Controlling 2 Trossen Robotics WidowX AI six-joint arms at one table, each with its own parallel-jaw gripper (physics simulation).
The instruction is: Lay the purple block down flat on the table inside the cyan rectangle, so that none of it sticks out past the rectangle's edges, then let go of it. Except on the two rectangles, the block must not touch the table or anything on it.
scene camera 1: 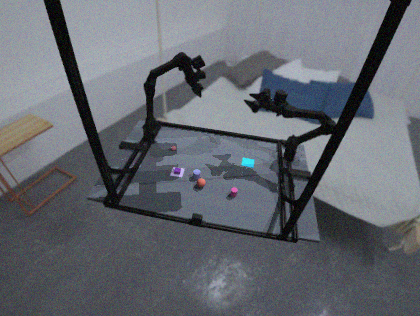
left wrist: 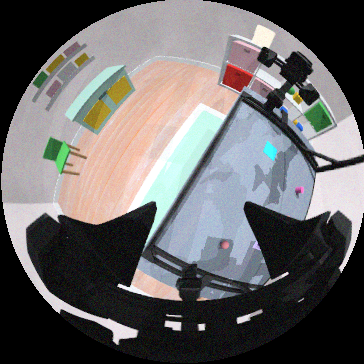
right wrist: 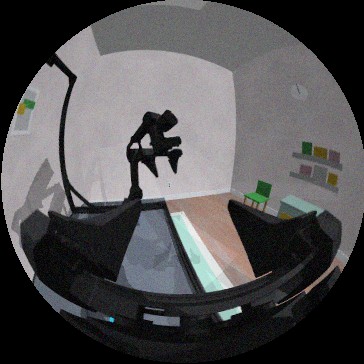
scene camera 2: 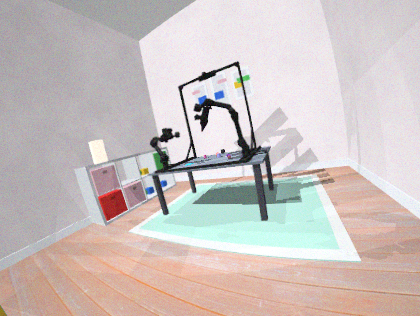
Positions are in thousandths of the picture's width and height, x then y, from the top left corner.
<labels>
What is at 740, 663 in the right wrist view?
The right gripper.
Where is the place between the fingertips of the left gripper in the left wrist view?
554, 567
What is the right gripper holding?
Nothing.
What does the left gripper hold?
Nothing.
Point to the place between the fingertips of the left gripper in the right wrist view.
457, 479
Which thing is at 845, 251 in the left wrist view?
The right gripper.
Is the left gripper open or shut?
Open.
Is the right gripper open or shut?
Open.
</labels>
